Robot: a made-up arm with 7 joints.
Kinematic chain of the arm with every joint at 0, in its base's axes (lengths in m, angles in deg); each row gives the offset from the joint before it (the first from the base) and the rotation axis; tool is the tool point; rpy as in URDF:
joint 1: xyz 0 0 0.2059 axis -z
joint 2: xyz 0 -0.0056 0.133 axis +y
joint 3: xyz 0 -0.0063 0.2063 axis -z
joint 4: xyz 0 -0.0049 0.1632 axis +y
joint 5: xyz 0 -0.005 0.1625 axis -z
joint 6: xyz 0 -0.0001 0.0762 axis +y
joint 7: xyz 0 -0.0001 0.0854 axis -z
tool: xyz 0 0 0 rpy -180 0 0
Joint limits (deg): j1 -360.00..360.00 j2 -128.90..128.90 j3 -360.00..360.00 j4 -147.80..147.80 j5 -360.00..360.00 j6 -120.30..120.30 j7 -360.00..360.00
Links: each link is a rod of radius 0.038 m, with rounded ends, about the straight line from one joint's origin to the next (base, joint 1, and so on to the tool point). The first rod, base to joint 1, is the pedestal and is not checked.
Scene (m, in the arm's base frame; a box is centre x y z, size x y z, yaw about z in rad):
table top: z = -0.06
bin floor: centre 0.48 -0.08 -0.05 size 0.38 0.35 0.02 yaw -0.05
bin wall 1: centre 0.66 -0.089 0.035 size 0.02 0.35 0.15 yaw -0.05
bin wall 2: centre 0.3 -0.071 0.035 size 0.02 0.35 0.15 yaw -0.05
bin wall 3: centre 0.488 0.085 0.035 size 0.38 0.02 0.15 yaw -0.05
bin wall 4: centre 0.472 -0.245 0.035 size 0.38 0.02 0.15 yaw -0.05
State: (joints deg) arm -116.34 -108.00 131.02 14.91 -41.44 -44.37 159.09
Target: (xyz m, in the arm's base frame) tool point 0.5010 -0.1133 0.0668
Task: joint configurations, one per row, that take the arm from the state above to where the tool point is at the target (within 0.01 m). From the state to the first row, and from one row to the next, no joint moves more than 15 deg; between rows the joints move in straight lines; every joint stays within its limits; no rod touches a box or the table.
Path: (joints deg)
1: -128.75 -102.44 124.60 14.01 -36.19 -46.41 157.57
2: -141.16 -96.88 118.17 13.11 -30.94 -48.46 156.05
3: -153.56 -91.33 111.75 12.20 -25.69 -50.50 154.54
4: -165.97 -85.77 105.33 11.30 -20.44 -52.55 153.02
5: -159.89 -89.57 108.79 26.11 -27.35 -50.24 154.54
6: -153.81 -93.38 112.26 40.91 -34.25 -47.93 156.05
7: -147.73 -97.19 115.73 55.72 -41.16 -45.63 157.57
8: -141.65 -100.99 119.19 70.52 -48.06 -43.32 159.09

